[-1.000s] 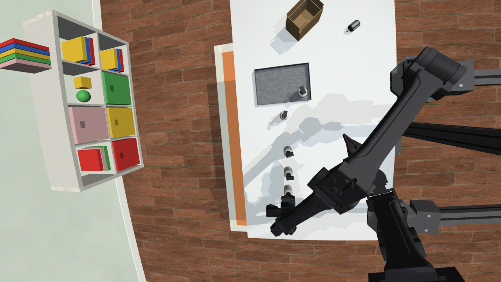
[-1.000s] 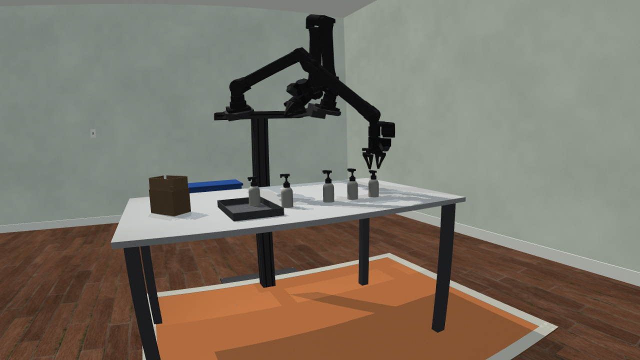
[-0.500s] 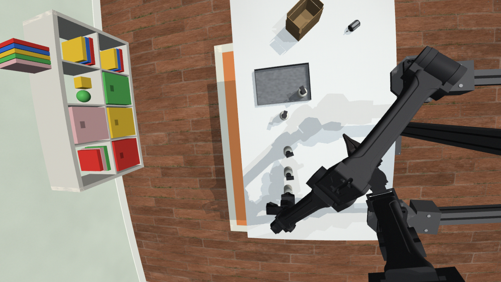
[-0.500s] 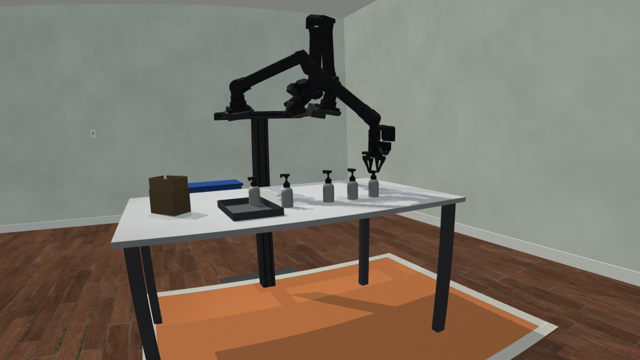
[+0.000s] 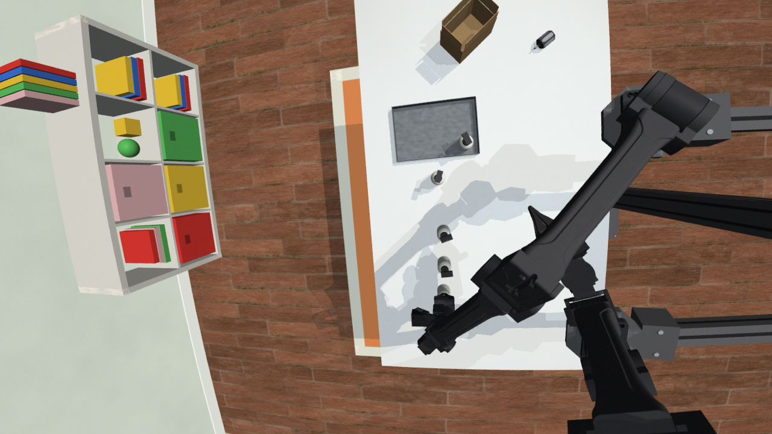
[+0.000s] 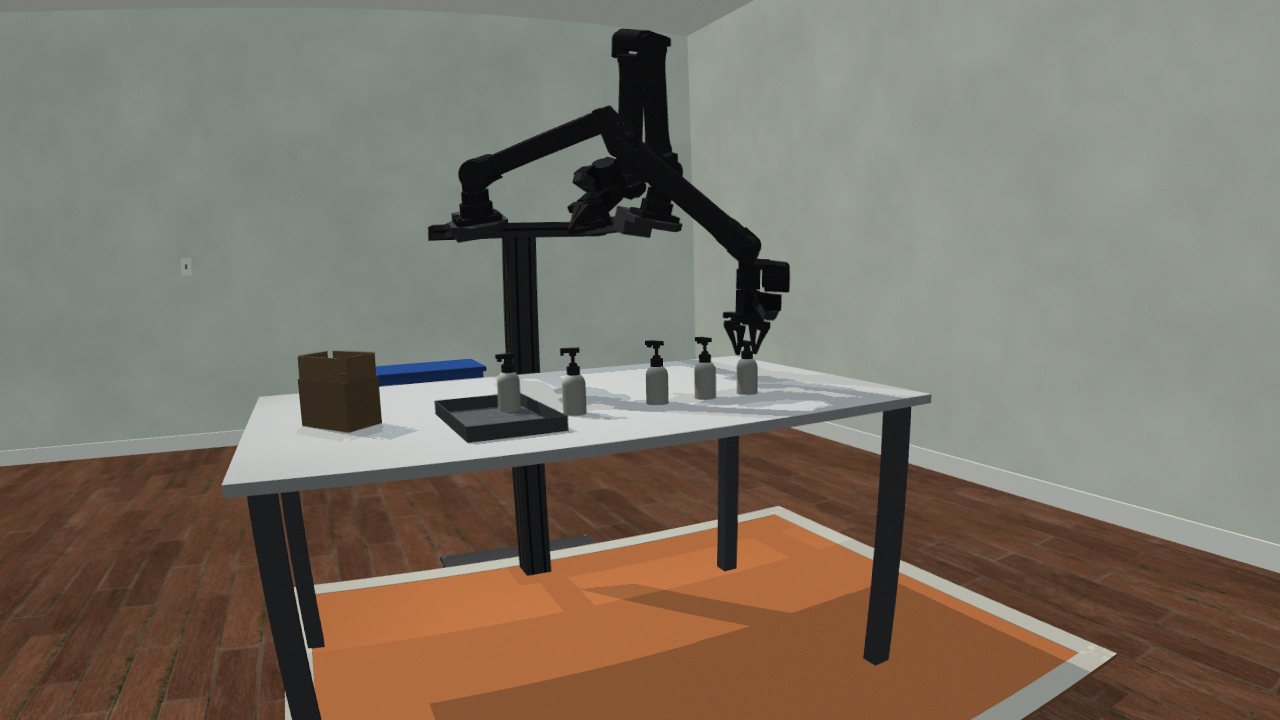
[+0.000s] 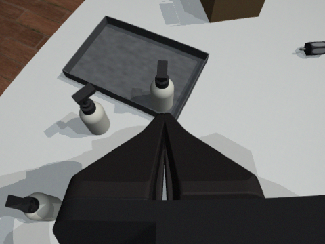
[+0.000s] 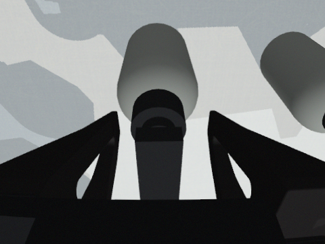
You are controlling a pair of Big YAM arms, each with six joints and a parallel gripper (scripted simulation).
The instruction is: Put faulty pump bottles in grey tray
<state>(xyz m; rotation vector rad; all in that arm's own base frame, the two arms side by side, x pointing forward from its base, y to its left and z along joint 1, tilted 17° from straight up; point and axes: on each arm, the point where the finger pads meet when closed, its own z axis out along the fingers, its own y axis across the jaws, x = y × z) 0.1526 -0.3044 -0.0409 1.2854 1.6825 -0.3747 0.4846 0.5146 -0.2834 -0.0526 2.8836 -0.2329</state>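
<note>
The grey tray lies 61 cm to the right of my right hand, 9 cm below it and 9 cm ahead of it.
</note>
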